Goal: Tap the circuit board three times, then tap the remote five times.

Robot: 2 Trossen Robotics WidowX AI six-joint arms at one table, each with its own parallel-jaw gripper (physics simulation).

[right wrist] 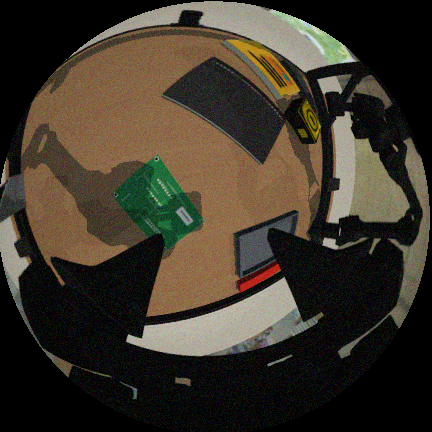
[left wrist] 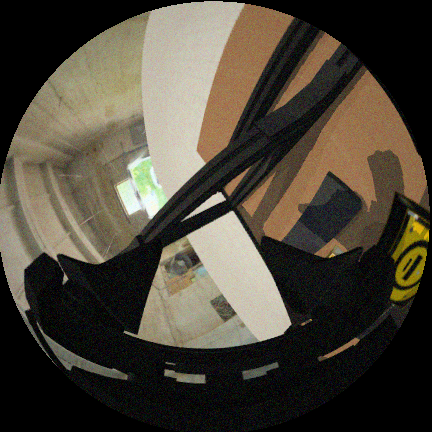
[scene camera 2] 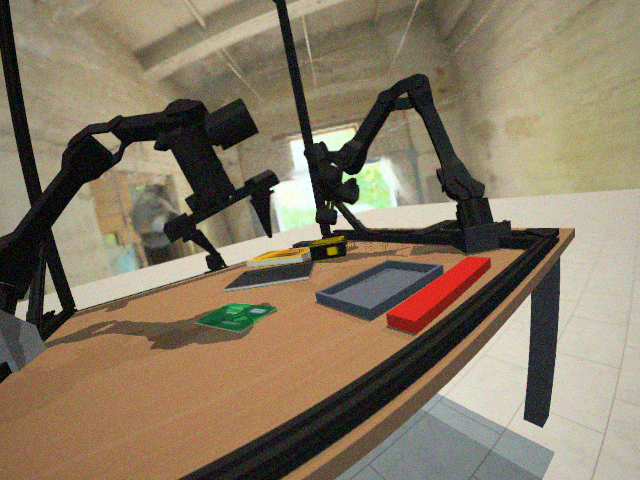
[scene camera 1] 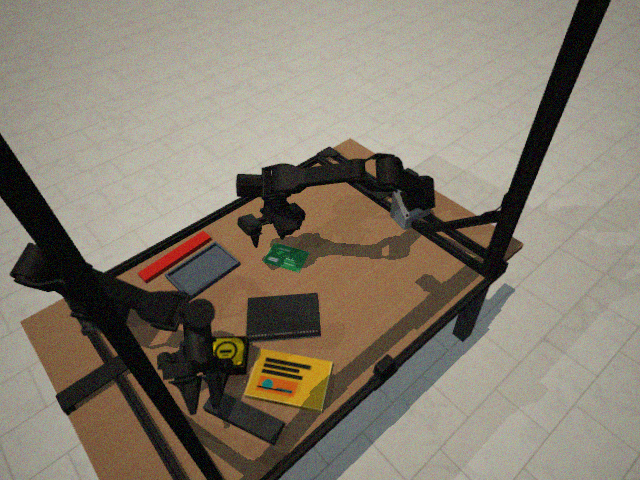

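The green circuit board (scene camera 1: pixel 286 257) (scene camera 2: pixel 237 316) (right wrist: pixel 155 200) lies flat on the table. My right gripper (scene camera 1: pixel 268 241) (scene camera 2: pixel 243 252) (right wrist: pixel 216 236) is open and empty, raised above the table close to the board and apart from it. The remote, a dark flat bar (scene camera 1: pixel 254 421) (left wrist: pixel 332 212), lies at the lower left part of the table in scene camera 1. My left gripper (scene camera 1: pixel 204 410) (left wrist: pixel 211 242) is open and empty, by the remote's left end in scene camera 1. Its height over the remote is hard to tell. In scene camera 2 my left gripper (scene camera 2: pixel 325 233) is small and dark.
A yellow-black tape measure (scene camera 1: pixel 230 352) (right wrist: pixel 306 120) stands beside the left gripper. A yellow book (scene camera 1: pixel 289 381) (right wrist: pixel 265 67) and a black flat box (scene camera 1: pixel 283 316) (scene camera 2: pixel 271 276) (right wrist: pixel 225 107) lie nearby. A blue-grey tray (scene camera 1: pixel 203 269) (scene camera 2: pixel 379 286) lies beside a red bar (scene camera 1: pixel 175 256) (scene camera 2: pixel 439 294).
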